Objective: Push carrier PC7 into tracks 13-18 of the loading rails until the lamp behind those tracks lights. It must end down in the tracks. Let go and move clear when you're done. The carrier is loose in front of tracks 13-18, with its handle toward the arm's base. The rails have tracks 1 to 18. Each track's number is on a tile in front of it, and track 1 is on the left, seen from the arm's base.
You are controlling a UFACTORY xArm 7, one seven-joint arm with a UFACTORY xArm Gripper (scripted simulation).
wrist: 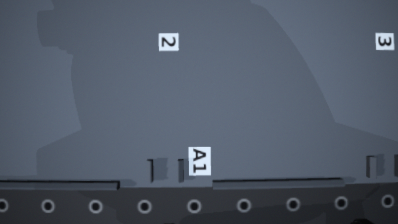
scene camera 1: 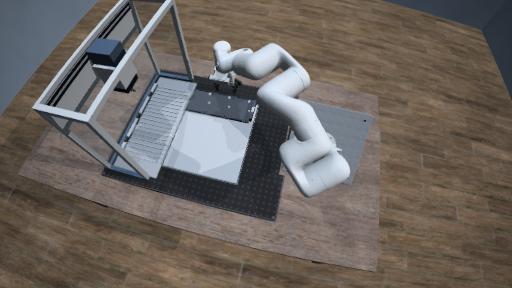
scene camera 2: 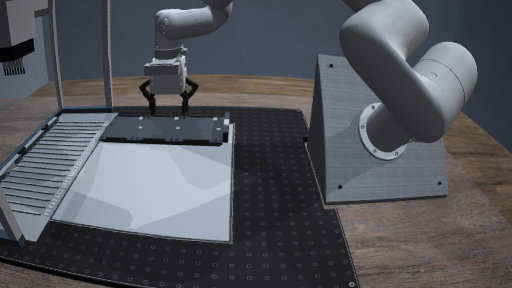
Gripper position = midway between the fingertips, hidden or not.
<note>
I see my gripper [scene camera 2: 168, 113], a carrier PC7 [scene camera 2: 128, 128] and a light tray [scene camera 2: 183, 191].
The carrier PC7 shows as well in the wrist view [wrist: 102, 102] and in scene camera 1 [scene camera 1: 220, 105].
</note>
